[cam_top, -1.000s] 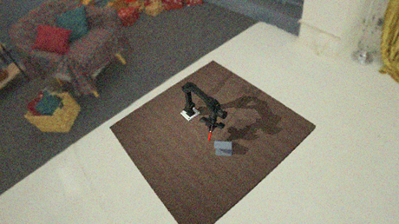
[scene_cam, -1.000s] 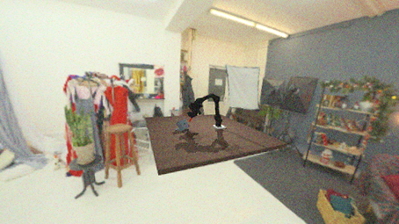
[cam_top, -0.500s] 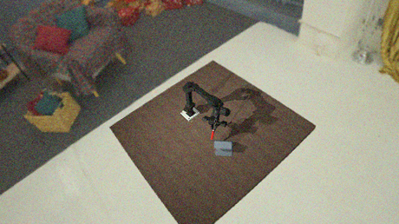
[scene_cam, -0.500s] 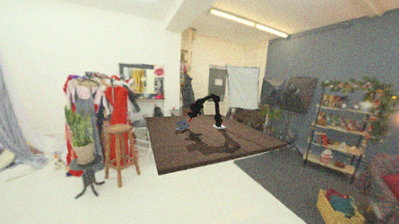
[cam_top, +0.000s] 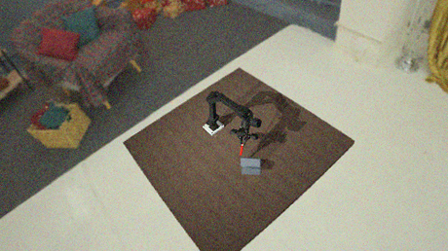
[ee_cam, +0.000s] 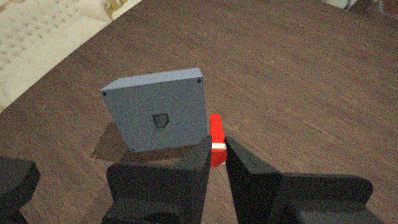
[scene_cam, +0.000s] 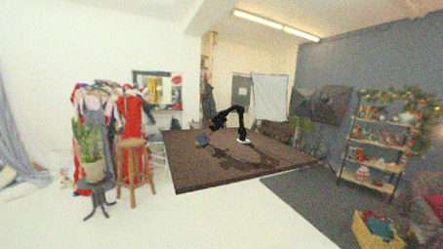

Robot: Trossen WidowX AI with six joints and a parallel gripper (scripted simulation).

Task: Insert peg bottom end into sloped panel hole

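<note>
Now: the grey sloped panel 10 cm ahead of my gripper tip, 8 cm below it and 1 cm to the right of it. The rest, counted from my gripper tip: red peg 1 cm below.
</note>
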